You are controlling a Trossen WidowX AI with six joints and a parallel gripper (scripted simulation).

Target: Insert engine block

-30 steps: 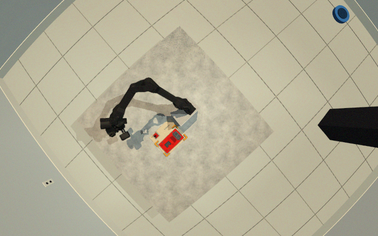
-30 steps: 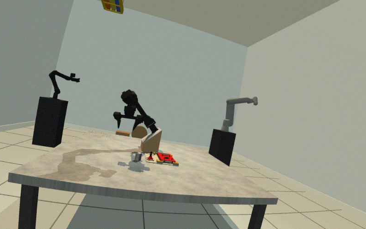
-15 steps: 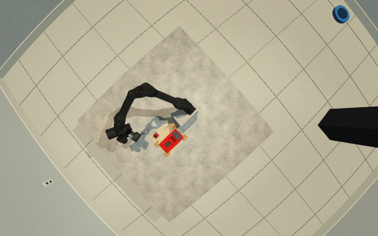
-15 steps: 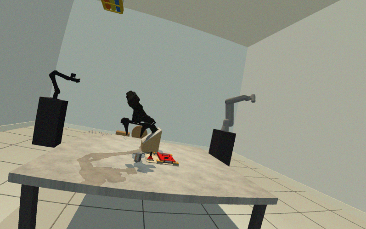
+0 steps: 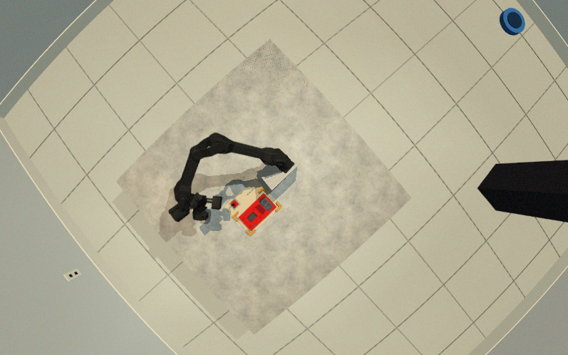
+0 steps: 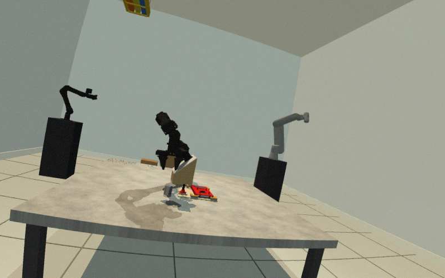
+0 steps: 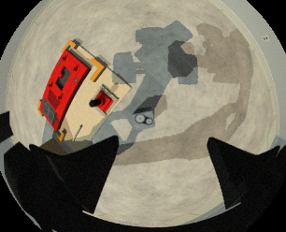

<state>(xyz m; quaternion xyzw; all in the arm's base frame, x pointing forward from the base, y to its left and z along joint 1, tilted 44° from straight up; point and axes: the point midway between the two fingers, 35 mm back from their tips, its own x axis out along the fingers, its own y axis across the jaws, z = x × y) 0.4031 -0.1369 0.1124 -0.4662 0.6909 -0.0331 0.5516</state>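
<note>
The grey engine block is 20 mm behind my gripper tip, 20 mm to the left of it and 120 mm below it.
</note>
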